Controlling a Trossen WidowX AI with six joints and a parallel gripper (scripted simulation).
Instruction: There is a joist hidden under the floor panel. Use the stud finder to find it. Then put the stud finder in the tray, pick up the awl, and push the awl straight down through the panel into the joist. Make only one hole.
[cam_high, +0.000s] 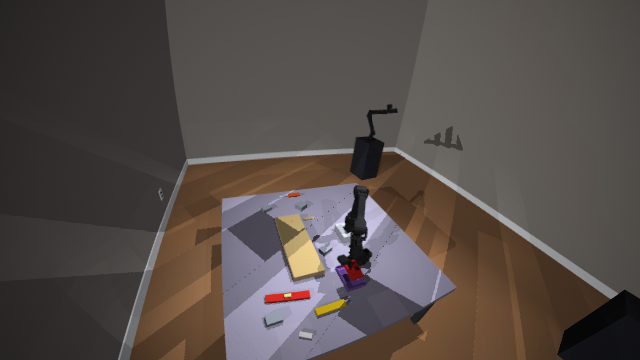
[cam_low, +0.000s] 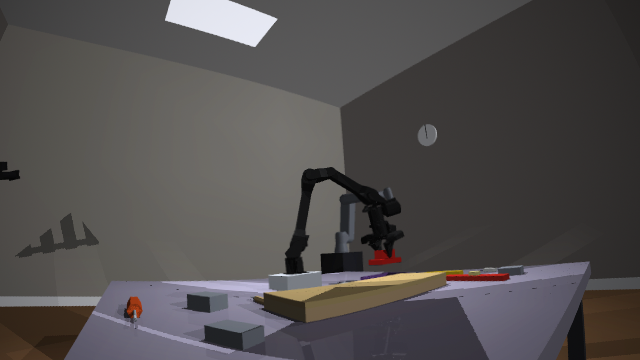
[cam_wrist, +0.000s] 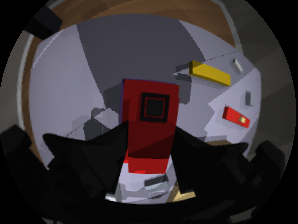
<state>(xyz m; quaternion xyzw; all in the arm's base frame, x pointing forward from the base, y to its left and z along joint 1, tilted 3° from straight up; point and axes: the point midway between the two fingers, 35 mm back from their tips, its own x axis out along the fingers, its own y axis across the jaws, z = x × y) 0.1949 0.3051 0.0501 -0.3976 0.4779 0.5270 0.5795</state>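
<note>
My gripper tip is 10 mm to the left of the purple tray and 80 mm above it. The rest, counted from my gripper tip: yellow bar 200 mm ahead, 110 mm to the left, 90 mm below; red level 370 mm ahead, 40 mm to the right, 80 mm below; red stud finder 10 mm to the left, 20 mm above.
</note>
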